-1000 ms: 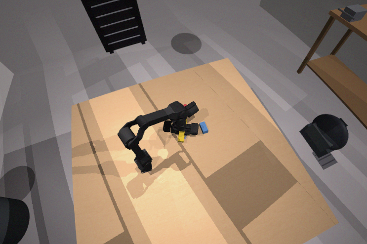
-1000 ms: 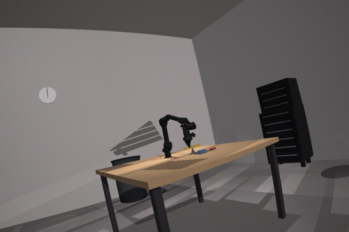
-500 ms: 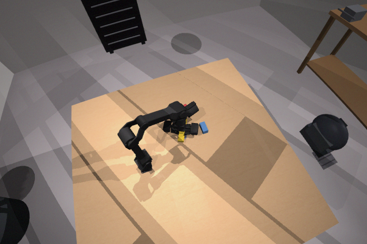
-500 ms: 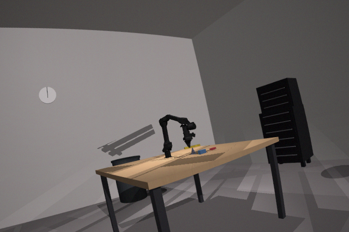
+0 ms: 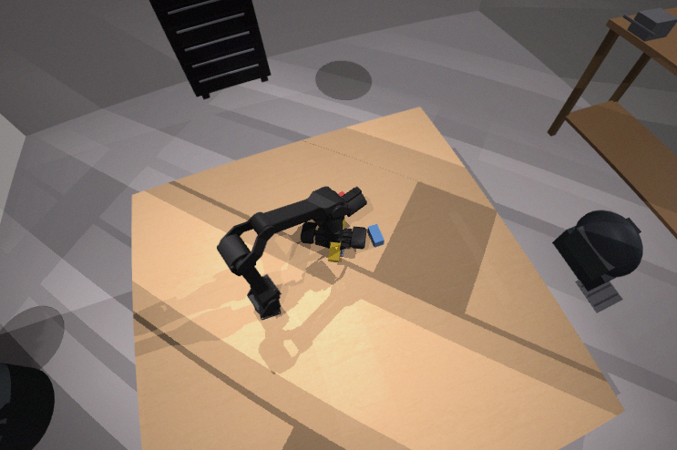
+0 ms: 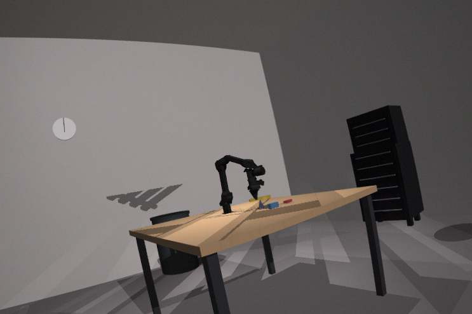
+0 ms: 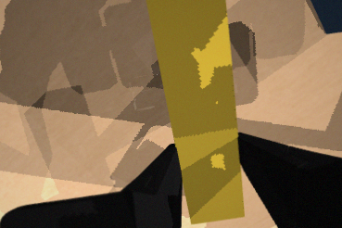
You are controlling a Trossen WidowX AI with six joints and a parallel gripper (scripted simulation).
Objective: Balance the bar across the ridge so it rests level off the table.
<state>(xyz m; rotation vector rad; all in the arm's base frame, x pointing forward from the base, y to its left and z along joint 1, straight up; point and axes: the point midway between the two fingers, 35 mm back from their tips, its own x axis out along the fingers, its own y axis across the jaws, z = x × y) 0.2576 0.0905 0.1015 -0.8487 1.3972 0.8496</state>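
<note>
Right now the yellow bar is 1 cm ahead of my gripper tip and 2 cm to the left of it. The rest, counted from my gripper tip: blue block: 15 cm ahead, 2 cm to the left, 5 cm below; then red block: 10 cm ahead, 20 cm to the left, 6 cm below.
</note>
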